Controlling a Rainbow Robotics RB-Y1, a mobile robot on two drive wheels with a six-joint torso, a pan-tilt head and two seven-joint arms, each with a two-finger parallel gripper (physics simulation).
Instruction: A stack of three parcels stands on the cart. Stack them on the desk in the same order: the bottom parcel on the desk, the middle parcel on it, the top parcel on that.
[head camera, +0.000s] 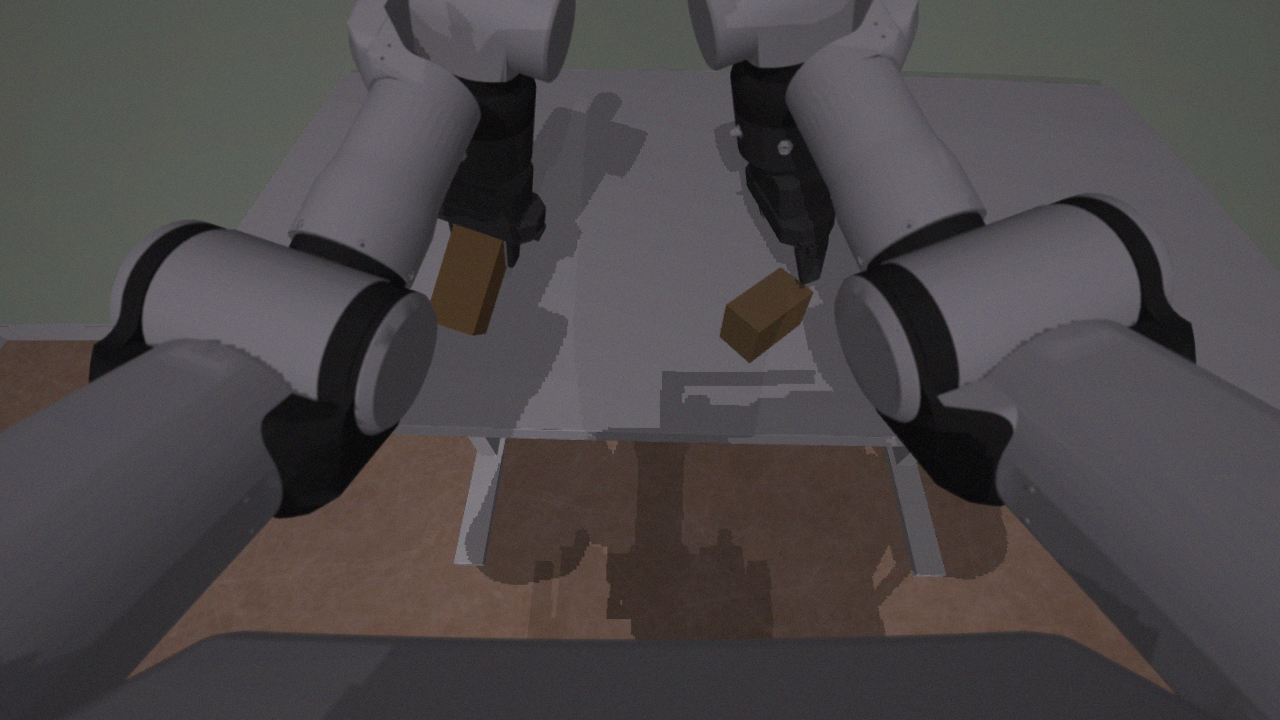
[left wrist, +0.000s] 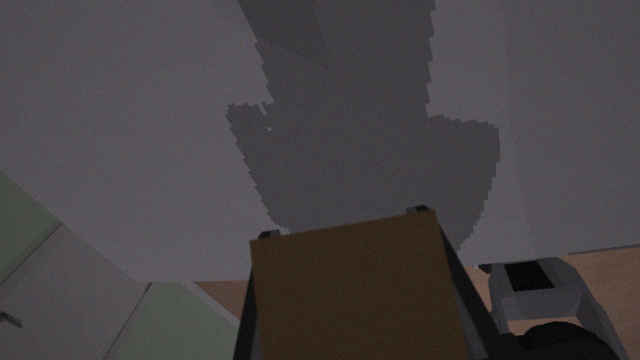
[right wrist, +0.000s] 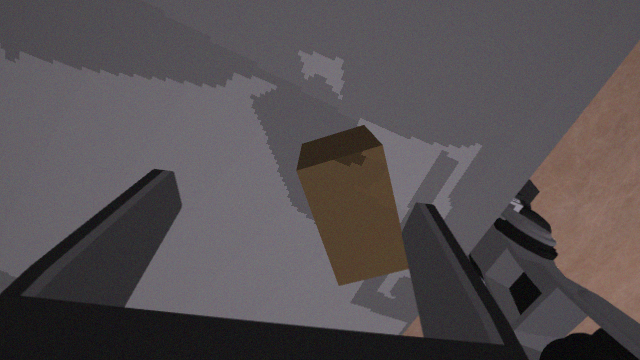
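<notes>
A brown parcel (head camera: 768, 308) (right wrist: 352, 220) lies on the grey desk (head camera: 626, 268) (left wrist: 125, 125) (right wrist: 225, 245), turned at an angle to its front edge. My right gripper (head camera: 809, 271) (right wrist: 295, 203) is open and empty, above the desk and just behind this parcel in the head view; the fingers are clear of it. My left gripper (head camera: 487, 243) (left wrist: 344, 233) is shut on another brown parcel (head camera: 465, 284) (left wrist: 355, 295), held over the left part of the desk. Its far finger is hidden in the head view. A third parcel and the cart do not show.
The desk's front edge (head camera: 626, 435) runs across the head view, with white legs (head camera: 480, 510) (head camera: 914, 510) below it over the brown floor (head camera: 393, 573). Green wall (head camera: 134, 134) stands behind. Both arms reach over the desk and cast shadows on it. A pale door shows in the left wrist view.
</notes>
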